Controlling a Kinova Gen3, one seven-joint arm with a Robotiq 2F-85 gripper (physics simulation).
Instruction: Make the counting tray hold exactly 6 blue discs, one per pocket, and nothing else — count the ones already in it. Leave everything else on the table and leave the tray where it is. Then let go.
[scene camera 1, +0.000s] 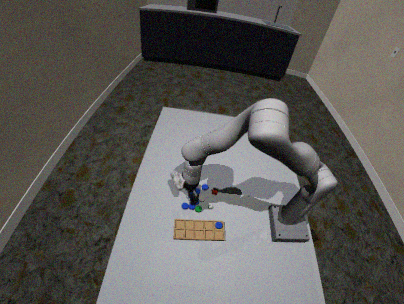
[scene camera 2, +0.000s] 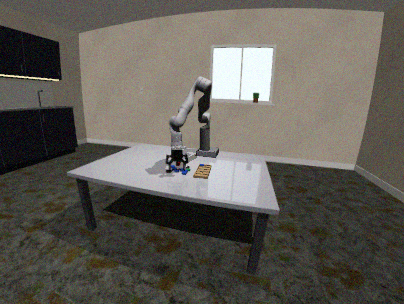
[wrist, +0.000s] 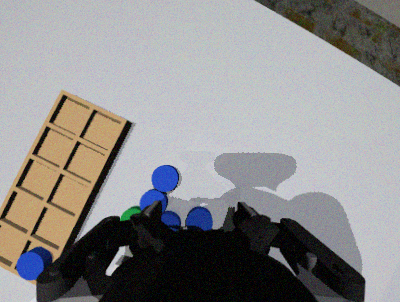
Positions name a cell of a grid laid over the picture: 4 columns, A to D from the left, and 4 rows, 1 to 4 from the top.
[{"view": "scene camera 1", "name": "wooden counting tray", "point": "C4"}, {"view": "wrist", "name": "my gripper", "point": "B3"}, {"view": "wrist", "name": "wooden counting tray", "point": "A3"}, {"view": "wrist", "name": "blue disc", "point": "A4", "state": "on the wooden counting tray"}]
